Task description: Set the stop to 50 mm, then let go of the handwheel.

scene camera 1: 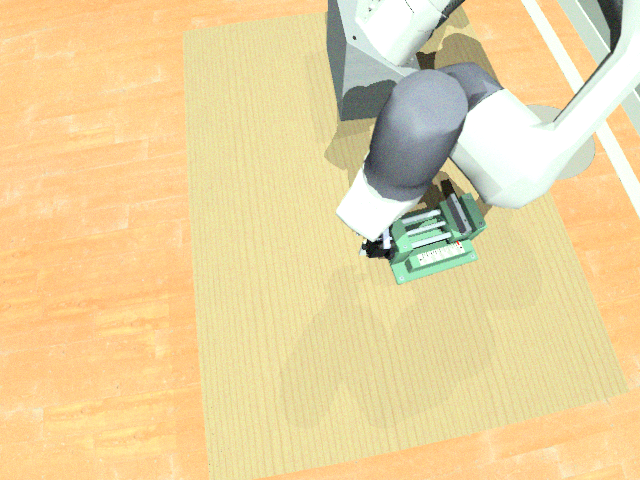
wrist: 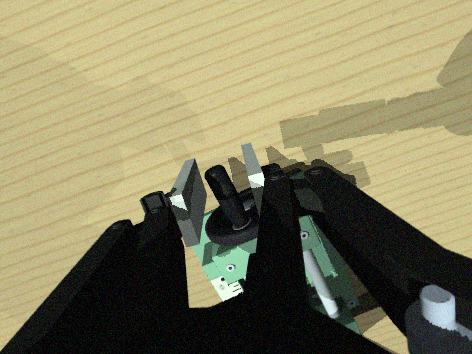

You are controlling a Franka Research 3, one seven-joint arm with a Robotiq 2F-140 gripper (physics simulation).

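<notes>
The green screw-stop device (scene camera 1: 404,273) (wrist: 317,240) stands on the mat. Its sliding stop (scene camera 1: 450,221) is near the end away from the handwheel, and the red pointer (scene camera 1: 458,242) is near that end of the white scale (scene camera 1: 440,253) (wrist: 227,288). The numbers are too small to read. The black handwheel (wrist: 227,233) has a crank handle (wrist: 218,182) sticking out. My gripper (scene camera 1: 376,249) (wrist: 223,170) is partly open, its pads on either side of the handle with visible gaps. In the scene view the arm and fingers mostly hide the handwheel.
The device rests on a pale wood-grained mat (scene camera 1: 268,310) (wrist: 100,75) on an orange plank floor (scene camera 1: 93,232). The grey robot pedestal (scene camera 1: 356,77) stands behind the device. A pale round disc (scene camera 1: 578,160) lies at the right, partly behind the arm.
</notes>
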